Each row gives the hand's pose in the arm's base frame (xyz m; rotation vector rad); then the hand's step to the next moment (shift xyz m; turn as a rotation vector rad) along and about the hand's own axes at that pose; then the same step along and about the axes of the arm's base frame.
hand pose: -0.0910 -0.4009 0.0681 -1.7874 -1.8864 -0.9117
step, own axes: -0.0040 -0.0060 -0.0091 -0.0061 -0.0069 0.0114
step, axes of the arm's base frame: -0.0068 -0.0090 0.0027 -0.0043 0.0035 -0.0136
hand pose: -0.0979 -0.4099 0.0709 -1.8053 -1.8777 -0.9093
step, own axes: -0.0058 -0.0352 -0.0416 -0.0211 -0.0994 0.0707
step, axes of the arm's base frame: -0.0407 -0.0312 0.0194 -0.0840 0.0358 -0.0836
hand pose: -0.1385 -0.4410 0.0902 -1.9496 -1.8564 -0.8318
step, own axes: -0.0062 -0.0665 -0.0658 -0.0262 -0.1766 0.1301
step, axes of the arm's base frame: -0.0776 -0.0375 0.0369 -0.1485 0.0752 -0.1452
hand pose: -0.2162 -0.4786 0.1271 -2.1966 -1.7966 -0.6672
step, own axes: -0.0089 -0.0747 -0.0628 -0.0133 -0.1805 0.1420
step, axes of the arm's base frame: -0.0863 -0.0190 0.0423 -0.1480 0.0926 -0.1498
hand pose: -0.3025 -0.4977 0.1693 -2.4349 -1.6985 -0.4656
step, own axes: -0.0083 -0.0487 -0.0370 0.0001 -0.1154 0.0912
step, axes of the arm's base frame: -0.0545 -0.0006 0.0291 -0.0918 0.0670 -0.0934
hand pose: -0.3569 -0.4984 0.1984 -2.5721 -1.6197 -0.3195
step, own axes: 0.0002 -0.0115 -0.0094 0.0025 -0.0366 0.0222
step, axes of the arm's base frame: -0.0115 0.0035 0.0088 -0.0290 0.0222 -0.0225
